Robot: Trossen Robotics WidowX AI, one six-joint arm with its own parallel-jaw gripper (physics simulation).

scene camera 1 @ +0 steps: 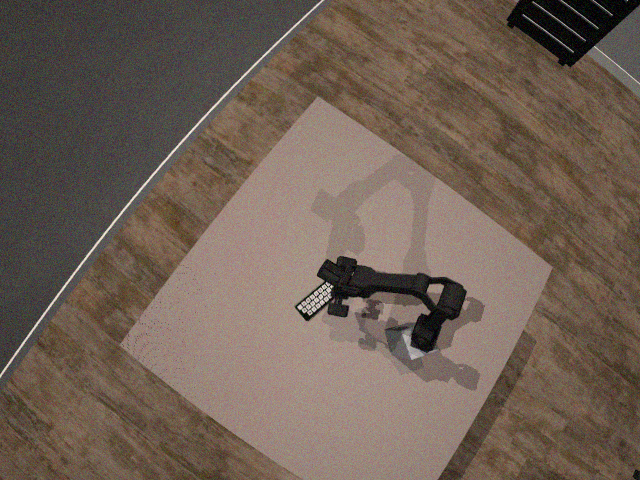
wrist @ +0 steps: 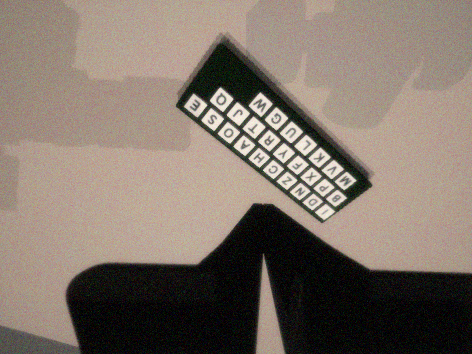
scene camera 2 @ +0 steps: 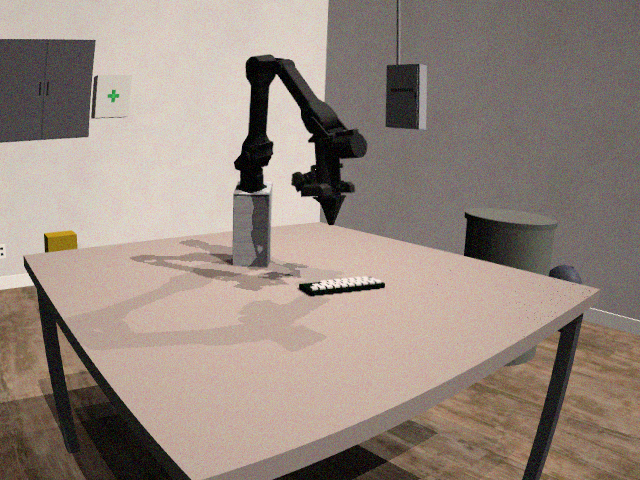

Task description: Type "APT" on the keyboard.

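Pixels of known places: gripper, fingertip midpoint: (scene camera 1: 335, 287) (wrist: 261, 213) (scene camera 2: 331, 225); arm's base, origin of the base link: (scene camera 1: 421, 340) (scene camera 2: 251, 187).
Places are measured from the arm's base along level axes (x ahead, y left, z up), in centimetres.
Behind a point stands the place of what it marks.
Note:
The keyboard (scene camera 1: 307, 310) {x 37.3, y 5.1, z -20.7 cm} (scene camera 2: 342, 287) {x 36.7, y -4.9, z -20.6 cm} (wrist: 201, 80) {x 30.5, y -10.7, z -20.6 cm}, a dark green slab with white lettered keys, lies flat on the table. In the wrist view it lies diagonally with its letters upside down. The A key (wrist: 243, 145) {x 35.2, y -5.6, z -20.1 cm}, the T key (wrist: 253, 127) {x 33.2, y -5.1, z -20.1 cm} and the P key (wrist: 323, 187) {x 37.4, y 3.7, z -20.1 cm} all show unobstructed. My gripper (scene camera 2: 331, 223) {x 32.6, y -5.1, z -6.0 cm} (wrist: 261, 213) {x 32.6, y -5.1, z -6.0 cm} is shut and empty, pointing down. It is raised well above the table, apart from the keyboard. In the wrist view its tips appear just below the long edge with the E-to-I row. In scene camera 1 the arm covers one end of the keyboard.
The pinkish table (scene camera 1: 248, 361) {x 49.1, y 31.3, z -21.9 cm} (scene camera 2: 361, 372) {x 66.6, y -40.1, z -21.9 cm} carries a grey-white pedestal (scene camera 1: 412, 350) {x 2.0, y 4.3, z 0.6 cm} (scene camera 2: 244, 227) {x 2.1, y -4.4, z -10.8 cm} under the arm's base. Arm shadows fall across the table. A grey-green bin (scene camera 2: 509, 240) stands beyond it. A dark slatted rack (scene camera 1: 568, 60) stands on the floor.

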